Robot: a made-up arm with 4 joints. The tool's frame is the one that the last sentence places. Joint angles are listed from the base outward.
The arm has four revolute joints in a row. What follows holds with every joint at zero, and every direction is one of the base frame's.
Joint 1 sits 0.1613 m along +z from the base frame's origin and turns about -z.
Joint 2 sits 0.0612 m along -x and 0.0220 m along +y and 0.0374 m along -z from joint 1 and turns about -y.
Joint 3 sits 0.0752 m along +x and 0.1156 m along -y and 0.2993 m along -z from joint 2 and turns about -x.
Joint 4 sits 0.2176 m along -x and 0.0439 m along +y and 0.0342 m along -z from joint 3 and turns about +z.
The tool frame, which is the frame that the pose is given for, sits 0.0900 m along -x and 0.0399 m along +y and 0.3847 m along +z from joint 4; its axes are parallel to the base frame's.
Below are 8 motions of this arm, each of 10 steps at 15 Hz.
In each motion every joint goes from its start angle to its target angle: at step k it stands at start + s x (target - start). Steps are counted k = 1, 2, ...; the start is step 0. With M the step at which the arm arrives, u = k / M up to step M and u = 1 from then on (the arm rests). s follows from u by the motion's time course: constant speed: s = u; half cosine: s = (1 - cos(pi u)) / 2; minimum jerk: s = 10 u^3 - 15 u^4 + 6 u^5.
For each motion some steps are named. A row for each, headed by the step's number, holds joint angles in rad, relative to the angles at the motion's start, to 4 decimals.
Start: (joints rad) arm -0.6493 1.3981 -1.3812 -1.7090
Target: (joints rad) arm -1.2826 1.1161 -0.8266 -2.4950
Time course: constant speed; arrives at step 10
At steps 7, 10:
7: -0.4433 -0.1974 0.3882 -0.5502
10: -0.6333 -0.2820 0.5546 -0.7860

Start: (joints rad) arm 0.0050 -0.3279 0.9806 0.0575
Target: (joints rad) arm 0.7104 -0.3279 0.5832 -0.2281
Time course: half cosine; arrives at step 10
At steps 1, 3, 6, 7, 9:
1: 0.0173 0.0000 -0.0097 -0.0070
3: 0.1454 0.0000 -0.0819 -0.0589
6: 0.4617 0.0000 -0.2601 -0.1869
7: 0.5600 0.0000 -0.3155 -0.2267
9: 0.6881 0.0000 -0.3877 -0.2786

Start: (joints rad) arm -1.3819 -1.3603 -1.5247 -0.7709
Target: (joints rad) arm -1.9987 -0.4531 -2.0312 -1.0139
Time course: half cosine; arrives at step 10
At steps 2, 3, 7, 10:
2: -0.0589 0.0866 -0.0484 -0.0232
3: -0.1271 0.1870 -0.1044 -0.0501
7: -0.4897 0.7202 -0.4021 -0.1929
10: -0.6168 0.9072 -0.5065 -0.2430

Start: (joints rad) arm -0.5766 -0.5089 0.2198 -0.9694
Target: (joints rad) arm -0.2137 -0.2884 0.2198 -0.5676
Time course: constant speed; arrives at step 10
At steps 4, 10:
4: 0.1452 0.0882 0.0000 0.1607
10: 0.3629 0.2205 0.0000 0.4018

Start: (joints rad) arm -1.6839 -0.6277 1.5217 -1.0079
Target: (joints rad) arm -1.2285 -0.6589 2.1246 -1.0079
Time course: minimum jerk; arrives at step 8
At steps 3, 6, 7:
3: 0.1253 -0.0086 0.1659 0.0000
6: 0.4083 -0.0280 0.5405 0.0000
7: 0.4481 -0.0307 0.5932 0.0000

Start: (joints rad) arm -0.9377 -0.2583 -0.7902 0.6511
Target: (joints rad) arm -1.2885 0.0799 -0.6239 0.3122
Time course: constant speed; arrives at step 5
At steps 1, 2, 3, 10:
1: -0.0702 0.0676 0.0333 -0.0678
2: -0.1403 0.1353 0.0665 -0.1356
3: -0.2105 0.2029 0.0998 -0.2033
10: -0.3508 0.3382 0.1663 -0.3389

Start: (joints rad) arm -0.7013 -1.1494 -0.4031 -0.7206
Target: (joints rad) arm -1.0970 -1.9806 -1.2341 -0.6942
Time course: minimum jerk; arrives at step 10
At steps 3, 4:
3: -0.0645 -0.1356 -0.1355 0.0043
4: -0.1256 -0.2639 -0.2638 0.0084

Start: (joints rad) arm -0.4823 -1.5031 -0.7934 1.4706
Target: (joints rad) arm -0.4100 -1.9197 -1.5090 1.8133
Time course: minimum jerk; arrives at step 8
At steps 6, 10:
6: 0.0648 -0.3735 -0.6415 0.3072
10: 0.0723 -0.4166 -0.7156 0.3427

